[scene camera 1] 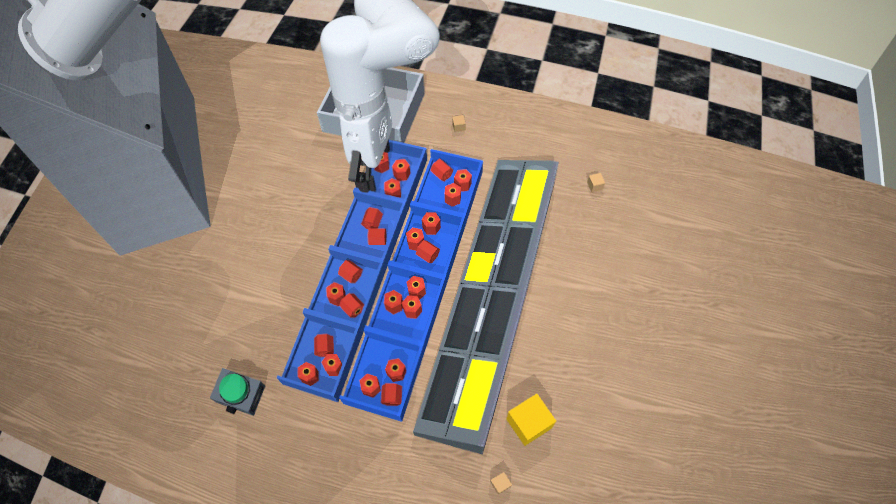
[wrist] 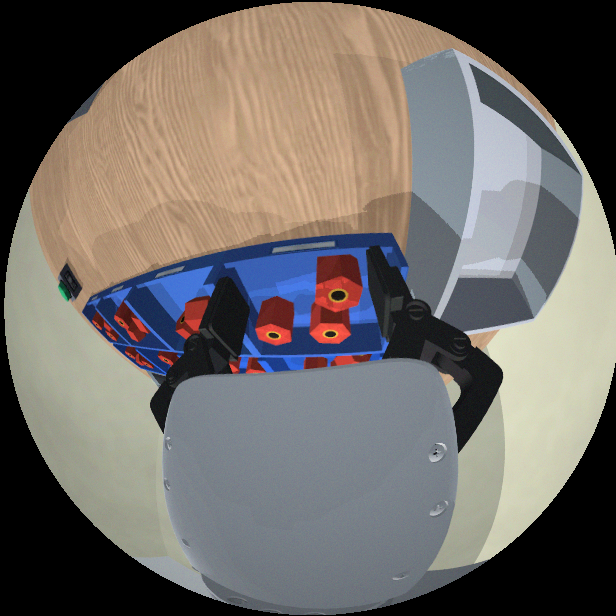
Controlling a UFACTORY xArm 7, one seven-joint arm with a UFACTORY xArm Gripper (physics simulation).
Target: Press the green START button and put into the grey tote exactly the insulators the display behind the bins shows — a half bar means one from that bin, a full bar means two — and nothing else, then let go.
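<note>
Two blue bin strips [scene camera 1: 382, 269] hold red hexagonal insulators in several compartments. My gripper [scene camera 1: 362, 178] hangs low over the far-left compartment, at its left edge. In the wrist view the gripper [wrist: 307, 304] is open and empty, its fingers on either side of three insulators [wrist: 321, 313] in that compartment. The grey tote [scene camera 1: 375, 106] stands just beyond the bins, partly hidden by my arm, and shows at the right of the wrist view [wrist: 494, 195]. The display [scene camera 1: 488, 300] shows a full yellow bar far right [scene camera 1: 530, 195], a half bar second-row left [scene camera 1: 479, 266] and a full bar near right [scene camera 1: 474, 393]. The green START button [scene camera 1: 233, 388] is near left.
A yellow cube [scene camera 1: 530, 418] lies by the display's near end. Small tan cubes lie at the far side [scene camera 1: 459, 122], right of the display [scene camera 1: 596, 181] and near the front edge [scene camera 1: 500, 482]. The grey robot pedestal [scene camera 1: 106, 125] stands at the left.
</note>
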